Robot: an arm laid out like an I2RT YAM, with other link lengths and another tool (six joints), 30 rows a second.
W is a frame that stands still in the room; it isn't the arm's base.
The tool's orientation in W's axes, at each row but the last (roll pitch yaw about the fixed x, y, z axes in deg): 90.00 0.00 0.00; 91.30 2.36 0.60; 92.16 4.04 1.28; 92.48 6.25 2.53
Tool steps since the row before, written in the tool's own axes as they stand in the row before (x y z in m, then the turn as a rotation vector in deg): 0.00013 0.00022 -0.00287 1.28 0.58 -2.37; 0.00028 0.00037 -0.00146 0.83 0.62 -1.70; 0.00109 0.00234 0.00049 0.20 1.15 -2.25; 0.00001 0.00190 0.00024 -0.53 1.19 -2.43
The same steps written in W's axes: 0.00013 0.00287 0.00022 1.28 2.37 0.58; 0.00028 0.00145 0.00039 0.84 1.69 0.62; 0.00126 -0.00055 0.00224 0.24 2.21 1.22; 0.00023 -0.00031 0.00188 -0.49 2.36 1.34
